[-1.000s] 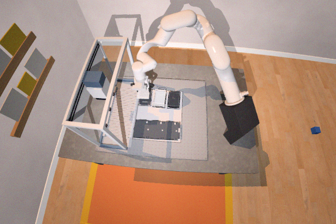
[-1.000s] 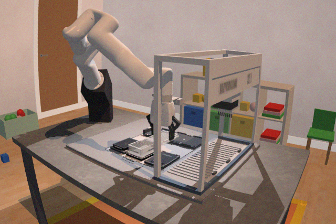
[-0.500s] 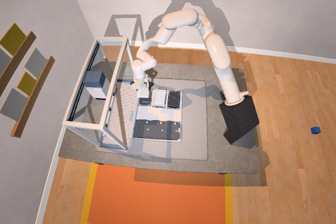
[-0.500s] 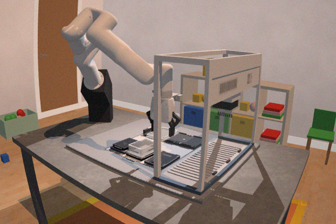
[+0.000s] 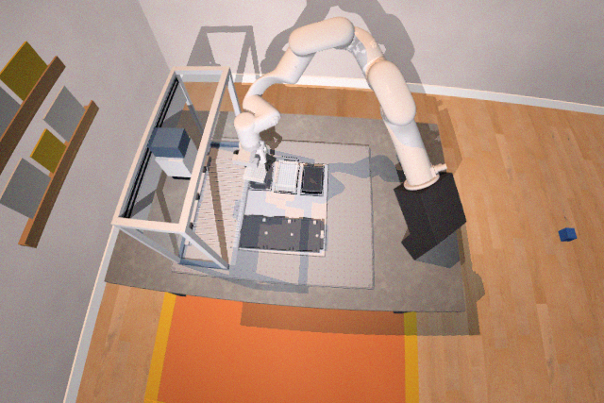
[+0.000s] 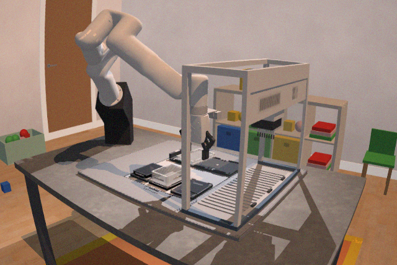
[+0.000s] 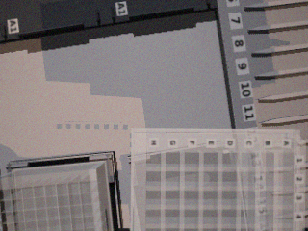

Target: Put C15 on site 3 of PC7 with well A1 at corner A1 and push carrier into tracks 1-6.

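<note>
My gripper is now 25 cm to the right of the dark plate carrier PC7, 13 cm above it and 6 cm past it. From my hand the other things lie so: white deep-well block: 12 cm behind, 11 cm below; then post: 20 cm to the right, 11 cm above, 5 cm ahead; then pale 96-well plate: 1 cm below.
</note>
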